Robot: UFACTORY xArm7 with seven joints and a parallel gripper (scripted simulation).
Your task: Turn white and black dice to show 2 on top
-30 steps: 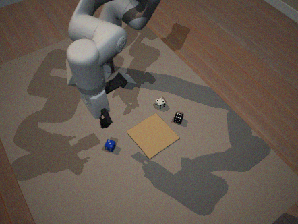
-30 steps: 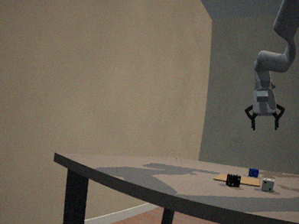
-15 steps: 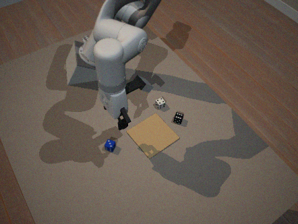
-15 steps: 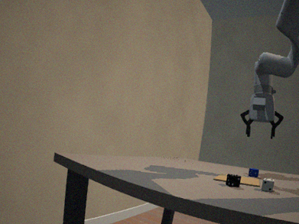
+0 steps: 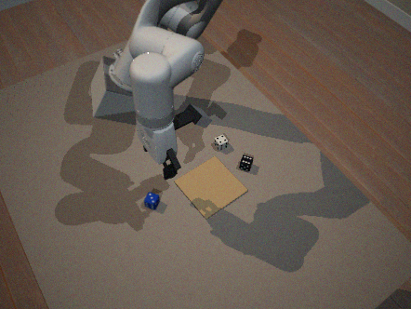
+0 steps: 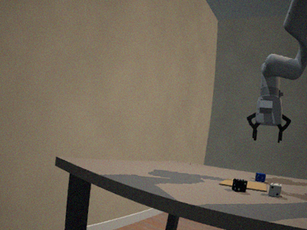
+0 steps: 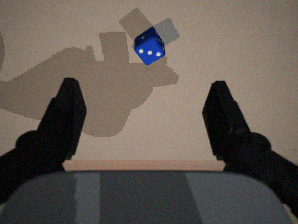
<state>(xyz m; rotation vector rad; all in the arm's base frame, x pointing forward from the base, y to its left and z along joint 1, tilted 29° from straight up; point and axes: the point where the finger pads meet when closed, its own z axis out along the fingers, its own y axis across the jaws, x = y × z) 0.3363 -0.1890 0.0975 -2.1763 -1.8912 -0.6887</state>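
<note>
The blue die is 4 cm to the right of my hand and 14 cm below it. Also, from my hand: white die (4 cm behind, 22 cm to the left, 14 cm below); then black die (6 cm ahead, 23 cm to the left, 14 cm below); then tan mat (5 cm ahead, 11 cm to the left, 16 cm below).
</note>
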